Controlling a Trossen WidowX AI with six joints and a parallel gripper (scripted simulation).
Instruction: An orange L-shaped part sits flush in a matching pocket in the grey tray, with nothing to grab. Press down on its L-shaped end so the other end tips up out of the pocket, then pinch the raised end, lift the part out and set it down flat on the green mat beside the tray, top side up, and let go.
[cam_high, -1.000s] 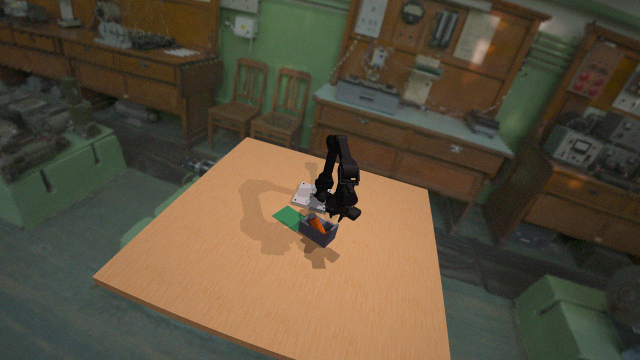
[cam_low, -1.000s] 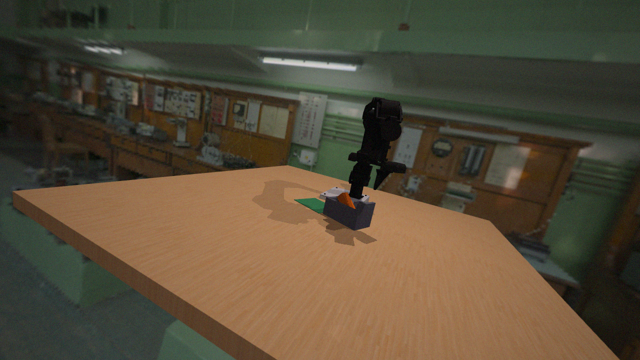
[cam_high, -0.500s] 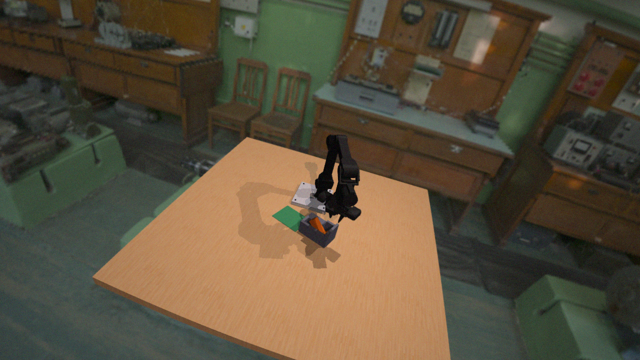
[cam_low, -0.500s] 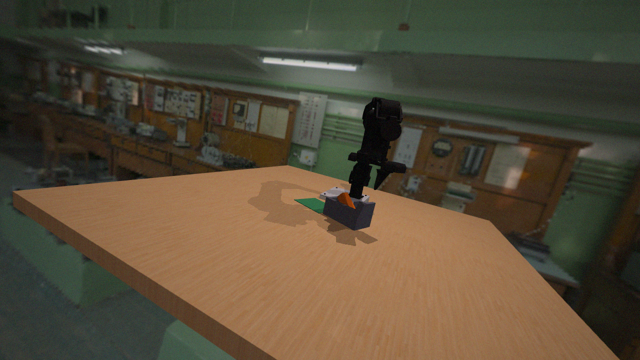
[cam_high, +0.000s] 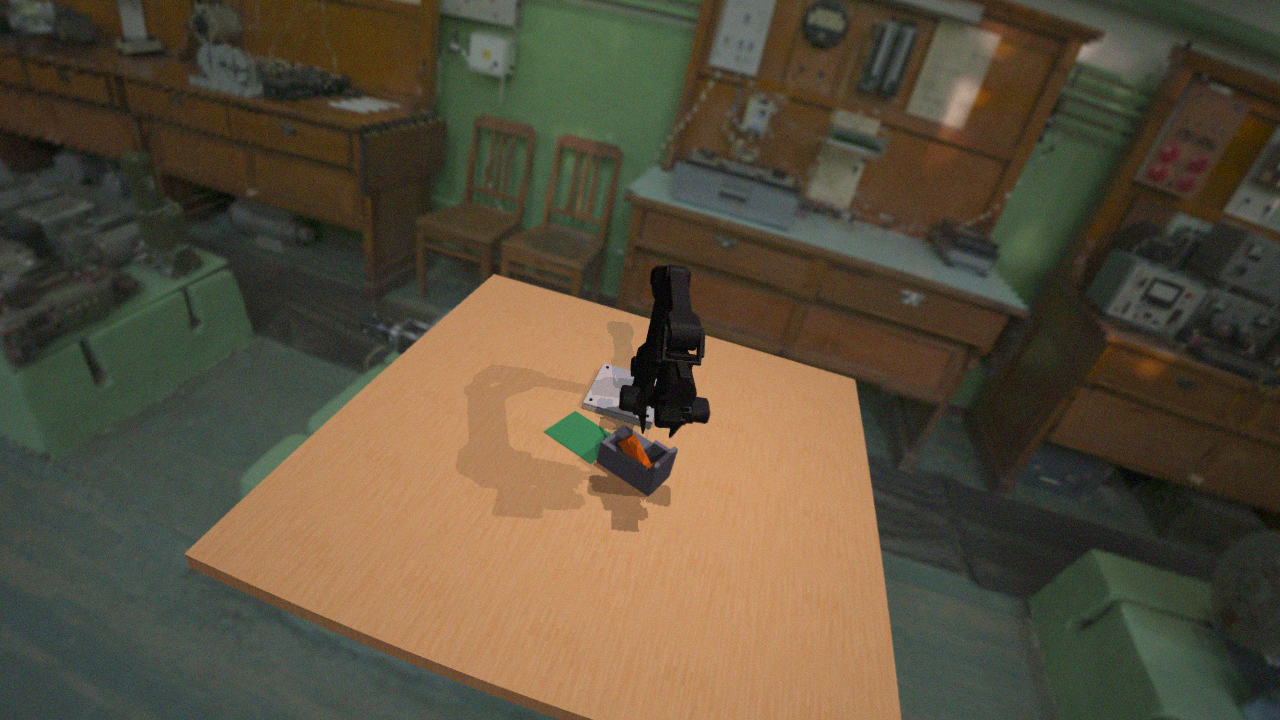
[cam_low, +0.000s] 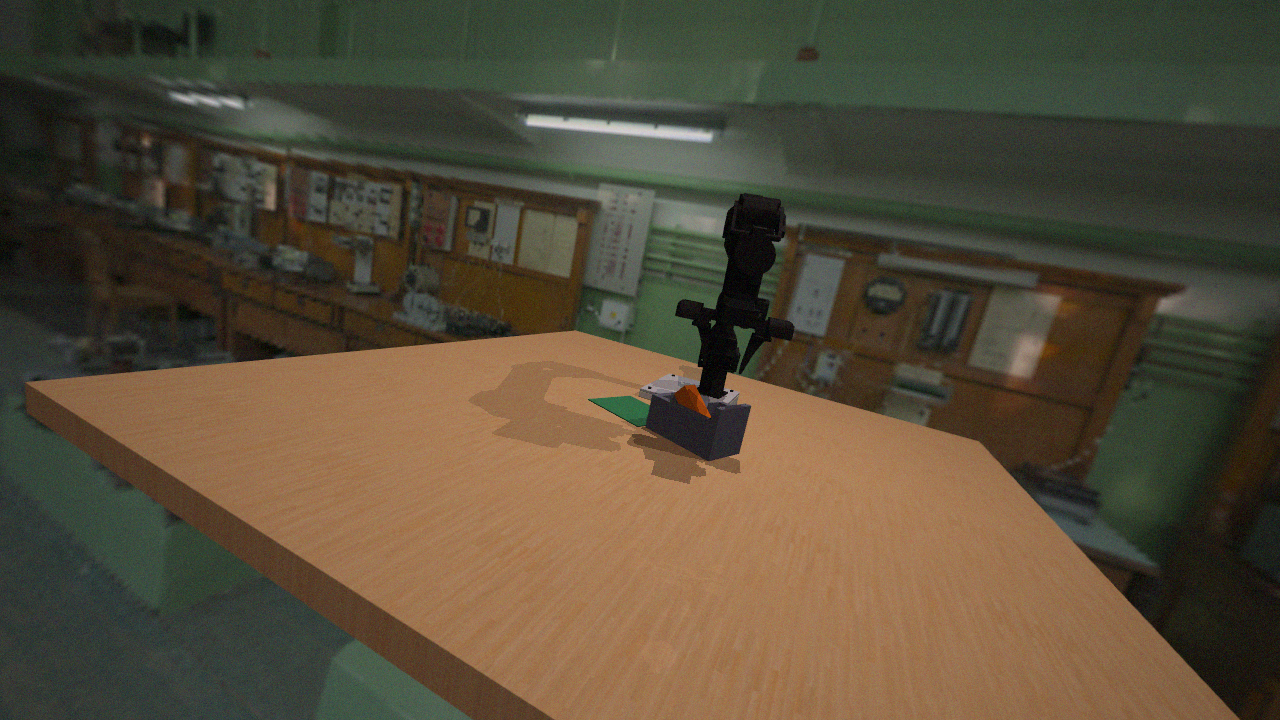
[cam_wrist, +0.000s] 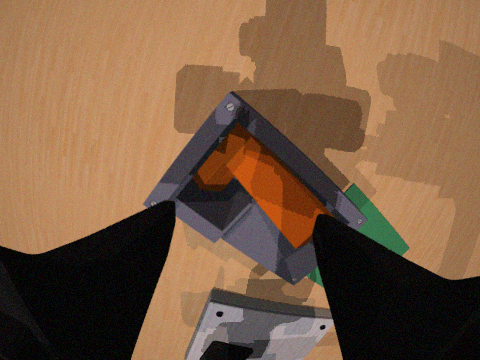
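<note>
The orange L-shaped part lies 2 cm behind my gripper tip, 1 cm to the right of it and 10 cm below it. Round my gripper tip: green mat (7 cm behind, 18 cm to the right, 16 cm below).
</note>
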